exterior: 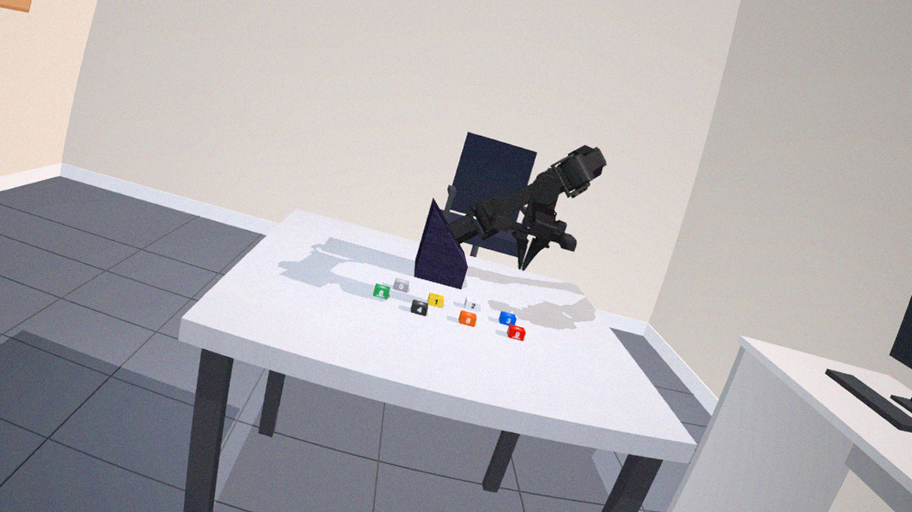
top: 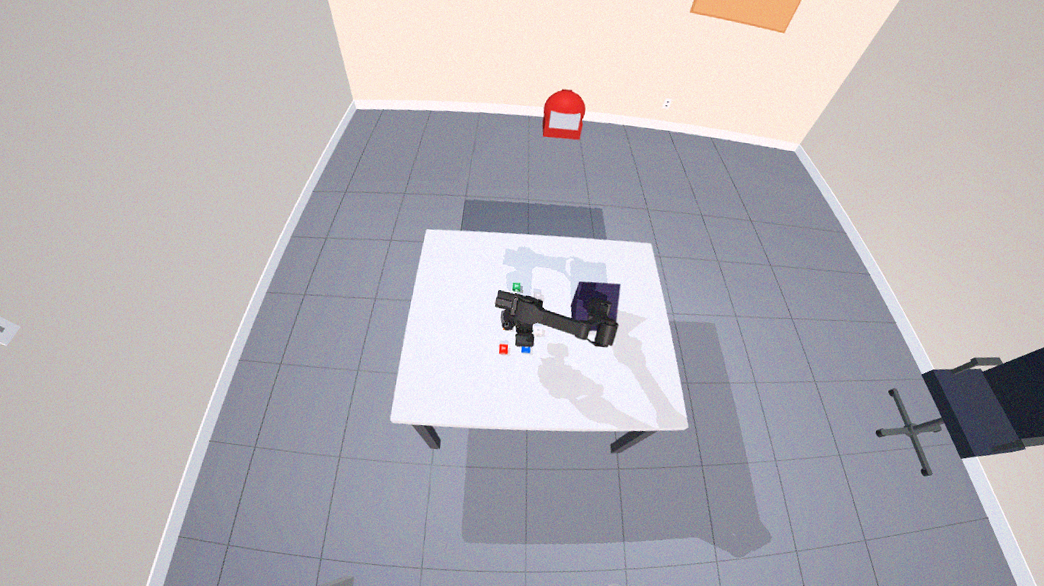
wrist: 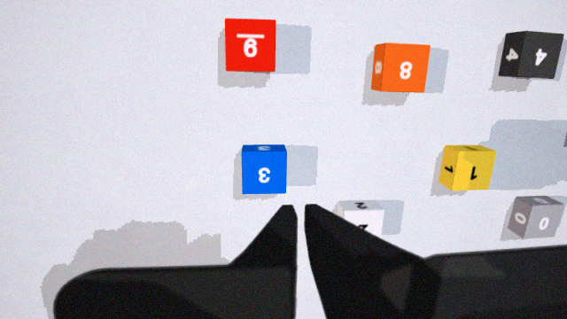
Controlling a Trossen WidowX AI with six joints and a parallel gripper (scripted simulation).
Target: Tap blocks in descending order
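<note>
Right now my gripper tip is 2 cm past the blue block, 1 cm to the right of it and 12 cm above it. From my gripper tip the other things lie so: orange block 8: 6 cm ahead, 8 cm to the right, 12 cm below; white block 2: 6 cm behind, 8 cm to the right, 12 cm below; red block: 6 cm ahead, 3 cm to the left, 12 cm below.
</note>
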